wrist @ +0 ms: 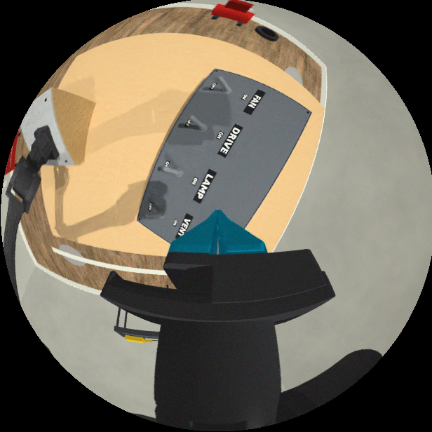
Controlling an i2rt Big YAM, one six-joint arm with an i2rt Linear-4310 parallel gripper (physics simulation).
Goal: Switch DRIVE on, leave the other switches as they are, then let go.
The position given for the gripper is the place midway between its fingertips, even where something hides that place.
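Note:
Visible: the gripper (217,214), together with a grey switch panel (249,131).

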